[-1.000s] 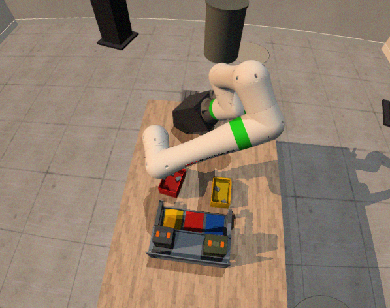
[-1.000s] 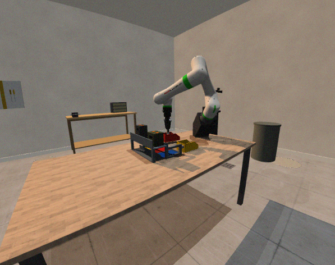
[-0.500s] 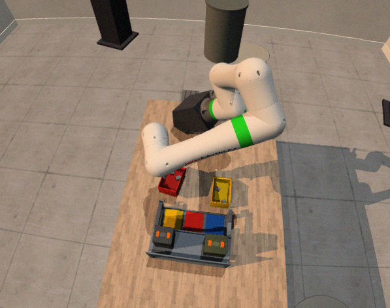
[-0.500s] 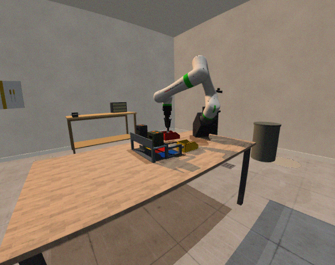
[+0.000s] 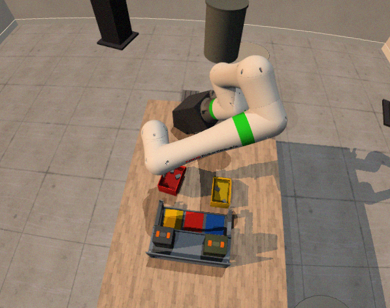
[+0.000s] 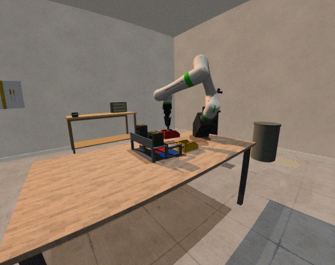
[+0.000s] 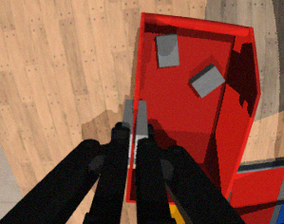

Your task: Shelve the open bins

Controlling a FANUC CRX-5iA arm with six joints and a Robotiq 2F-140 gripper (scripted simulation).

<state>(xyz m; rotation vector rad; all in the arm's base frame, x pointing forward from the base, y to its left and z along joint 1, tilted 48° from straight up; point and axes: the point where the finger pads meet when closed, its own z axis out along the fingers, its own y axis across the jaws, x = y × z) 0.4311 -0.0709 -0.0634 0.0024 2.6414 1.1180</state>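
My hand is 10 mm past the red bin, 50 mm to the right of it and 40 mm above it. Round my hand: yellow bin 60 mm behind, 310 mm to the left, 100 mm below; red mark 180 mm ahead, 250 mm to the left, 130 mm below; yellow mark 220 mm ahead, 150 mm to the left, 130 mm below.
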